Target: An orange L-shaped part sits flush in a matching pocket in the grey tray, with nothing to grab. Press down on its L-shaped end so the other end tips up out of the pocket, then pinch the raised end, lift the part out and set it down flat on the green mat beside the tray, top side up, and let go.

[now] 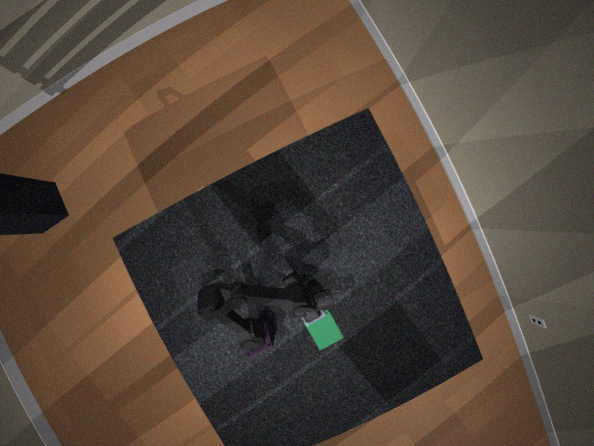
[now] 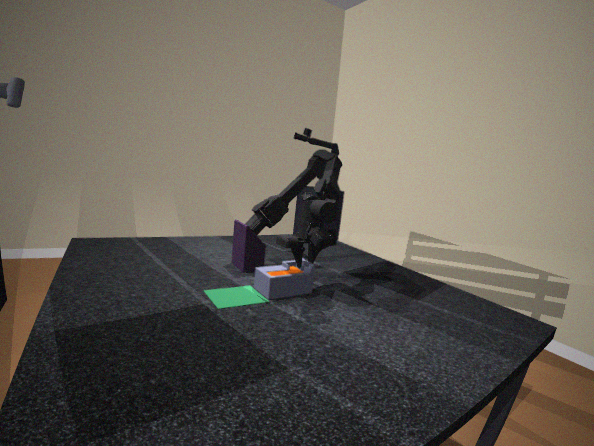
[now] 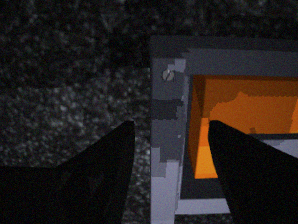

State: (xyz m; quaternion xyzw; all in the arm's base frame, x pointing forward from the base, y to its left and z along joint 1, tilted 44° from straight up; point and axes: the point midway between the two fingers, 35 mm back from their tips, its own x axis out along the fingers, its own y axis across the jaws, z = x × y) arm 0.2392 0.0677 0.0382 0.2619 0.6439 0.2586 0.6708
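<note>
Now: gripper tip 6 cm to the left of the orange L-shaped part, 2 cm above it and 1 cm past it. Round my gripper tip: green mat: 22 cm to the right, 8 cm below, 1 cm behind.
</note>
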